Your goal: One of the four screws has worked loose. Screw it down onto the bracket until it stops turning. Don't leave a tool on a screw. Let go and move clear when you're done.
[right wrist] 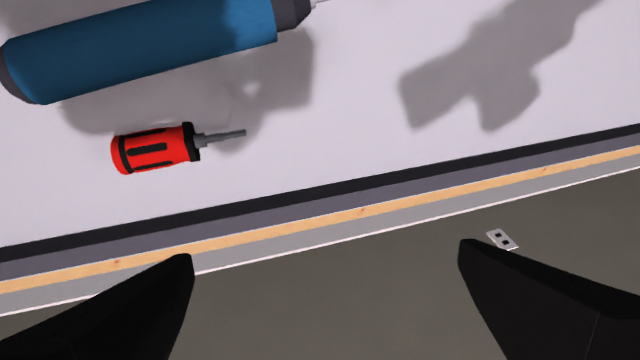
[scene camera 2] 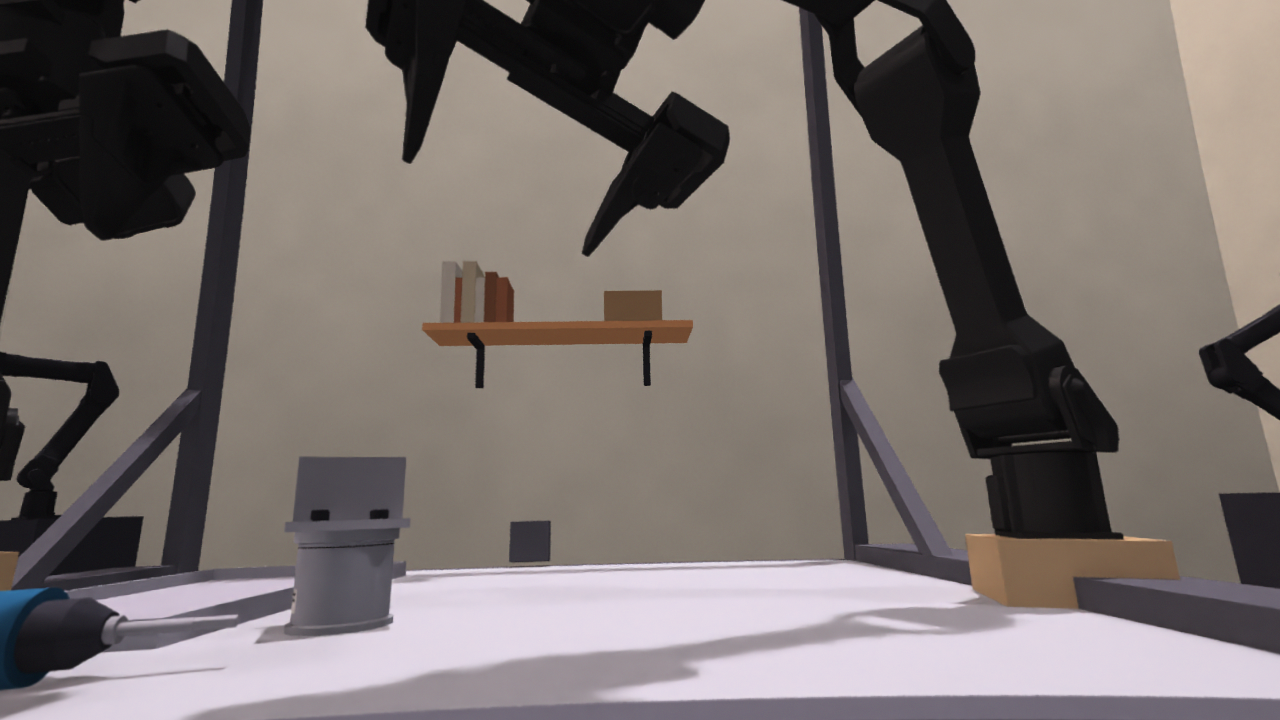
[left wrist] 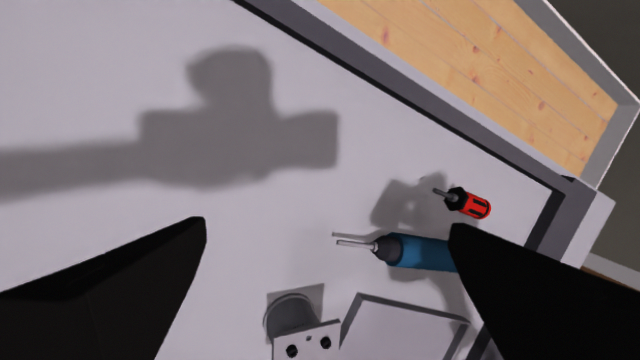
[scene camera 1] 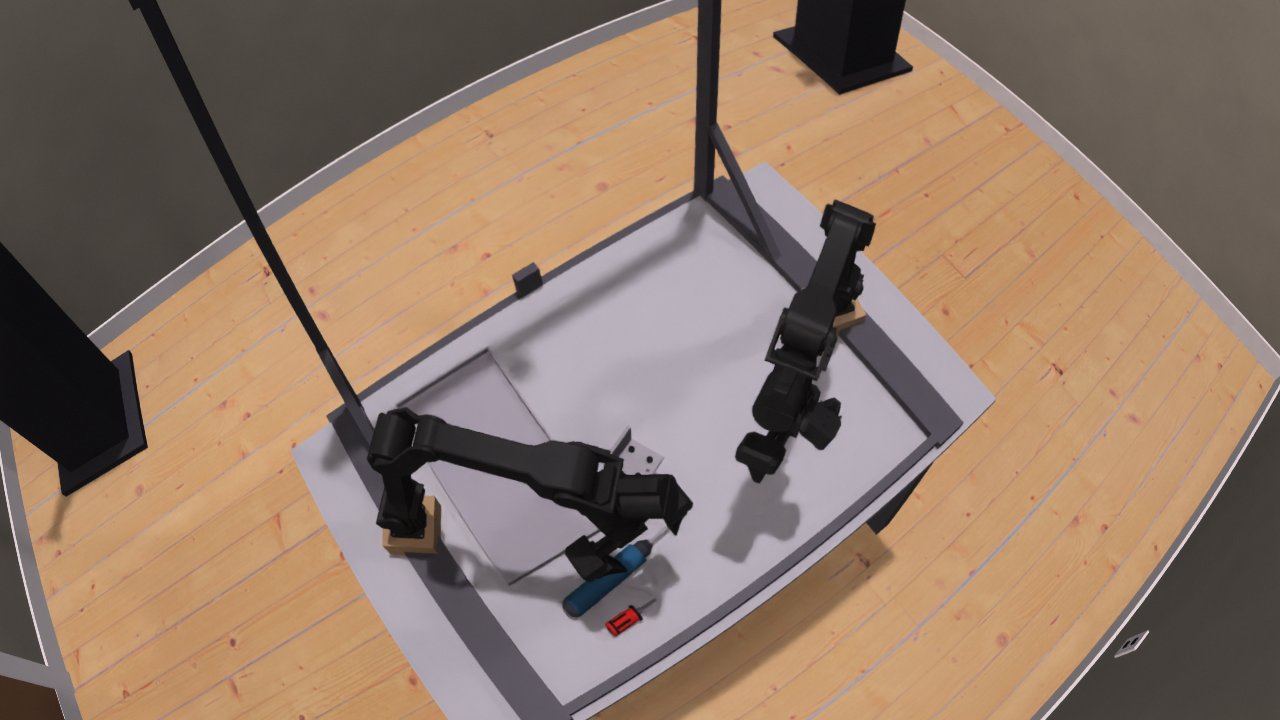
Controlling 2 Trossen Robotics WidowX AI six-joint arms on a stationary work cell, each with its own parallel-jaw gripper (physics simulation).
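Pixels of known places: left gripper, between the fingertips: (scene camera 2: 502, 207) (left wrist: 329, 231); right gripper, between the fingertips: (right wrist: 327, 259) (scene camera 1: 649, 551); left arm's base, origin of its link: (scene camera 2: 1054, 536) (scene camera 1: 834, 301); right arm's base, origin of its link: (scene camera 1: 408, 521).
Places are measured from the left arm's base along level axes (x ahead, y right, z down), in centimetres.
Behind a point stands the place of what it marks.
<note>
The grey bracket (scene camera 1: 640, 455) @(y -17.1, x 46.0, z -2.2 cm) (scene camera 2: 350, 483) @(y -15.8, x 49.2, z -4.8 cm) (left wrist: 309, 350) @(y -19.0, x 46.9, z -2.2 cm) sits on a round grey stand (scene camera 2: 343, 582) @(y -20.4, x 45.7, z 1.5 cm). Two dark screw heads show at the bracket in scene camera 2 and the left wrist view; which screw is loose cannot be told. A blue power driver (scene camera 1: 595, 591) @(y -36.9, x 61.2, z 0.5 cm) (scene camera 2: 25, 619) @(y -33.1, x 51.6, z 1.4 cm) (left wrist: 425, 251) @(y -34.2, x 54.9, z 0.5 cm) (right wrist: 145, 55) @(y -35.5, x 59.1, z 0.3 cm) and a red screwdriver (scene camera 1: 622, 621) @(y -43.3, x 59.0, z 1.5 cm) (left wrist: 472, 202) @(y -43.0, x 57.5, z 1.5 cm) (right wrist: 155, 147) @(y -42.2, x 58.7, z 1.7 cm) lie on the table. My left gripper (scene camera 1: 792, 456) @(y -31.4, x 30.5, z -16.5 cm) (scene camera 2: 497, 207) @(y -31.4, x 30.5, z -16.5 cm) (left wrist: 329, 231) @(y -31.4, x 30.5, z -16.5 cm) is open and empty, high above the table. My right gripper (scene camera 1: 650, 551) @(y -37.4, x 51.8, z -14.0 cm) (right wrist: 327, 259) @(y -37.4, x 51.8, z -14.0 cm) is open and empty, above the blue driver's area.
A shallow tray (scene camera 1: 501, 447) (left wrist: 400, 325) @(y -24.0, x 63.8, z 3.9 cm) lies beside the bracket, partly under the right arm in scene camera 1. A dark frame edge (left wrist: 400, 92) @(y -45.7, x 39.8, z 2.4 cm) borders the table. A small dark block (scene camera 1: 528, 279) @(y 25.4, x 53.1, z -0.2 cm) (scene camera 2: 529, 540) @(y 25.3, x 52.9, z 1.0 cm) stands at the far edge. Upright posts rise at the table's far corners.
</note>
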